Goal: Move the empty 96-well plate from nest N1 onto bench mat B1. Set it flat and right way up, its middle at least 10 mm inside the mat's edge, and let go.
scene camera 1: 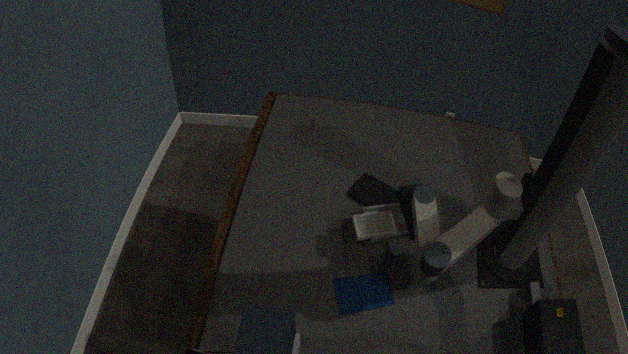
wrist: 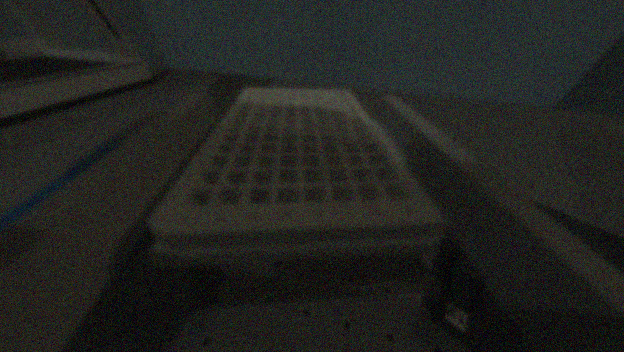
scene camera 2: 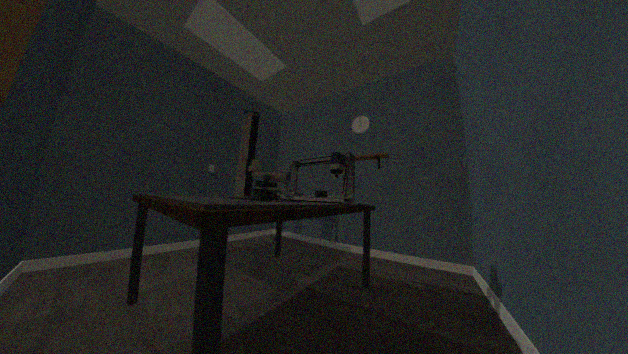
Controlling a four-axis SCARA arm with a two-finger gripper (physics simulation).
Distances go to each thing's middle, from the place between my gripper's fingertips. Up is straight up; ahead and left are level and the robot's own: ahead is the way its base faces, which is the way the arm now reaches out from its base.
My gripper is now 2 cm past the blue bench mat (scene camera 1: pixel 364 292), 19 cm to the right of it and 9 cm above it. From my hand the other things lie so: pale 96-well plate (scene camera 1: pixel 368 225) (2 cm behind, 1 cm to the right).
